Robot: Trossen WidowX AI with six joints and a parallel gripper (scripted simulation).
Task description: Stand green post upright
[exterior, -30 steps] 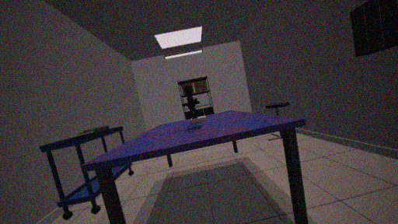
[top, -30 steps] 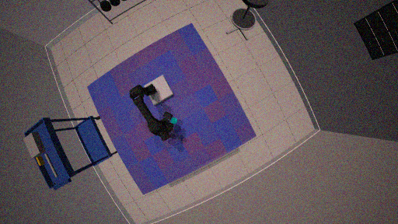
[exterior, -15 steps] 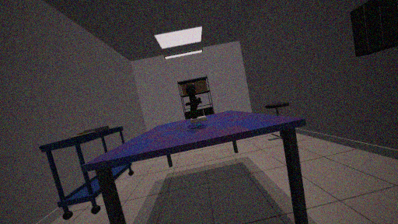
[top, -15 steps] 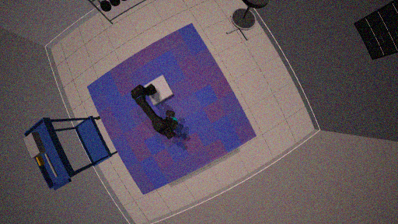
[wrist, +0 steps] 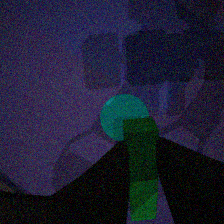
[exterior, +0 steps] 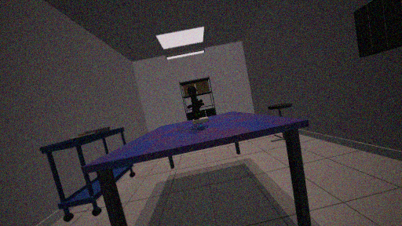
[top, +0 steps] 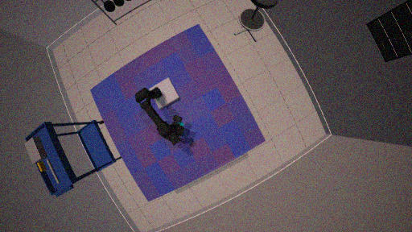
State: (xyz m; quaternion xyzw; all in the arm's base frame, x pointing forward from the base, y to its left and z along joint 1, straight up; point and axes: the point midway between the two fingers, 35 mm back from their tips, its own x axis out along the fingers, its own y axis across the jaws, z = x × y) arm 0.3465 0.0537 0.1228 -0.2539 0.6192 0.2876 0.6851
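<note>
The cyan circle is 13 cm below my gripper tip and 2 cm behind it. From my gripper tip the other things lie so: green post 1 cm to the right, 1 cm behind.
</note>
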